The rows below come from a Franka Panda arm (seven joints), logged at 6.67 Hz.
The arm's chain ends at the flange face. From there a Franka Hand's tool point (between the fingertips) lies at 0.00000 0.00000 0.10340 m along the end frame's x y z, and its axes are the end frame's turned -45 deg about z.
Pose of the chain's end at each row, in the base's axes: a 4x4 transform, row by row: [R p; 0 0 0 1], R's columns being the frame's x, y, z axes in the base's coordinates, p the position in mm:
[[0.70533 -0.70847 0.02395 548.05], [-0.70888 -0.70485 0.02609 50.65], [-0.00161 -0.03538 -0.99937 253.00], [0 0 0 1]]
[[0.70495 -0.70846 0.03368 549.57], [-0.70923 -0.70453 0.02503 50.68], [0.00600 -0.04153 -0.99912 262.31], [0 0 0 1]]
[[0.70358 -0.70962 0.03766 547.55], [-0.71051 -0.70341 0.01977 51.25], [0.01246 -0.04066 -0.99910 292.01], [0 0 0 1]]
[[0.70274 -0.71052 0.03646 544.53], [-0.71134 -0.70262 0.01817 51.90], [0.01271 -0.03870 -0.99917 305.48], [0 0 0 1]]
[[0.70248 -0.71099 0.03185 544.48], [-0.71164 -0.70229 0.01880 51.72], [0.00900 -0.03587 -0.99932 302.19], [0 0 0 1]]
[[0.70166 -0.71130 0.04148 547.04], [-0.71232 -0.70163 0.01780 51.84], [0.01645 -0.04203 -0.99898 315.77], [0 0 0 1]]
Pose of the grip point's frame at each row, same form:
[[0.99971 -0.00222 0.02395 550.53], [-0.00285 -0.99966 0.02609 53.35], [0.02388 -0.02616 -0.99937 149.67], [0 0 0 1]]
[[0.99943 -0.00248 0.03368 553.05], [-0.00332 -0.99968 0.02503 53.27], [0.03361 -0.02512 -0.99912 159.00], [0 0 0 1]]
[[0.99928 -0.00427 0.03766 551.44], [-0.00502 -0.99979 0.01977 53.29], [0.03756 -0.01994 -0.99910 188.70], [0 0 0 1]]
[[0.99933 -0.00550 0.03646 548.30], [-0.00617 -0.99982 0.01817 53.78], [0.03635 -0.01838 -0.99917 202.17], [0 0 0 1]]
[[0.99947 -0.00602 0.03185 547.77], [-0.00661 -0.99980 0.01880 53.66], [0.03173 -0.01900 -0.99932 198.86], [0 0 0 1]]
[[0.99911 -0.00682 0.04148 551.33], [-0.00756 -0.99981 0.01780 53.68], [0.04135 -0.01809 -0.99898 212.48], [0 0 0 1]]

